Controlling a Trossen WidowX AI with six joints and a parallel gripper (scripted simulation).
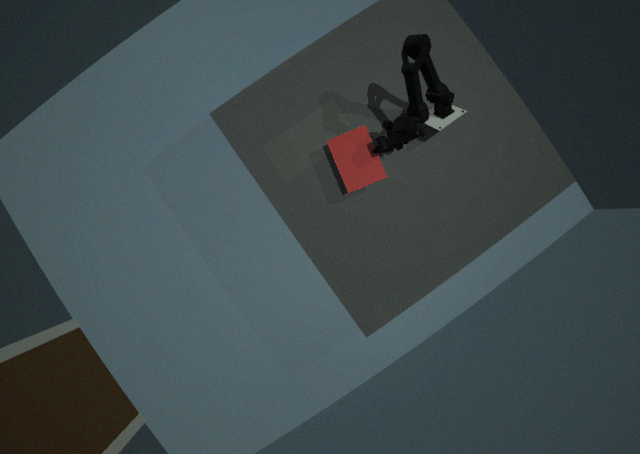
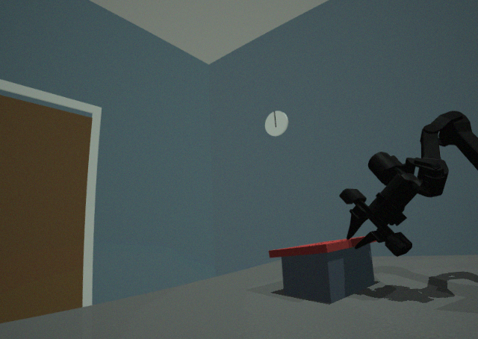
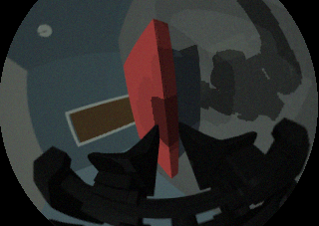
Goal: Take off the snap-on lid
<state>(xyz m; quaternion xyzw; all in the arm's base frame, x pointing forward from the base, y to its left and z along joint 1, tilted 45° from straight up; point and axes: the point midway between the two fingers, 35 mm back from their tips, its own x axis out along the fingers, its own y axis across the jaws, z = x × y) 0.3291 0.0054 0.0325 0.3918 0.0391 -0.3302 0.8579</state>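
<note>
My gripper tip is now 80 mm short of the lid and 10 mm to the left of it. From my gripper tip the other things lie so: blue-grey storage box 70 mm ahead, 10 mm to the right, 60 mm below.
</note>
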